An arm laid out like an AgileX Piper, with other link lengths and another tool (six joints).
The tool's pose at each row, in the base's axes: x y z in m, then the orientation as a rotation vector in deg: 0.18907, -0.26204, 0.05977, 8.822, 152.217, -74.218; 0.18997, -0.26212, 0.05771, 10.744, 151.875, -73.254; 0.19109, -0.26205, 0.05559, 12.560, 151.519, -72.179; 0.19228, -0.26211, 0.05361, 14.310, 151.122, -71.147; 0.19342, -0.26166, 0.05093, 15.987, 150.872, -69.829; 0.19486, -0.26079, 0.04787, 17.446, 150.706, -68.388
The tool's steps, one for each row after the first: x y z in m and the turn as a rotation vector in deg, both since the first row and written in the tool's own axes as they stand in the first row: -0.00045, 0.00169, 0.00141, -0.393, 0.059, 1.484; -0.00111, 0.00356, 0.00277, -0.861, 0.059, 2.937; -0.00186, 0.00525, 0.00415, -1.297, 0.039, 4.357; -0.00241, 0.00779, 0.00555, -1.957, 0.044, 5.740; -0.00318, 0.01092, 0.00688, -2.734, 0.021, 6.990
